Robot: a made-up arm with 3 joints.
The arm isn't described. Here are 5 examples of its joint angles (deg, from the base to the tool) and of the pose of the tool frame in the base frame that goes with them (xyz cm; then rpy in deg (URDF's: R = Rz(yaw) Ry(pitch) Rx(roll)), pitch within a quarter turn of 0, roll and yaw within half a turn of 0).
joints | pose
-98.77 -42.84 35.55 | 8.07 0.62 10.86 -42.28 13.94 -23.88
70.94 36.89 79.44 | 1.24 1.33 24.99 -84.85 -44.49 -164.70
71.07 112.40 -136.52 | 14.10 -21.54 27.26 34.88 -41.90 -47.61
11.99 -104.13 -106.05 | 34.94 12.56 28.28 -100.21 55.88 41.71
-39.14 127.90 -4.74 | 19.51 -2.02 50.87 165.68 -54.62 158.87
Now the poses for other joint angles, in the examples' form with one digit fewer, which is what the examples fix.
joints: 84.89 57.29 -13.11
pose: -10.5 -4.6 15.1 -1.0 -29.6 -168.7
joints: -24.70 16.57 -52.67
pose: 30.4 -1.9 12.0 61.6 -0.3 -62.2
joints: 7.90 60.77 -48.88
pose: 22.2 -20.6 21.4 51.2 -33.8 -93.0
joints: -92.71 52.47 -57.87
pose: 30.6 19.7 28.6 44.1 -54.9 17.1
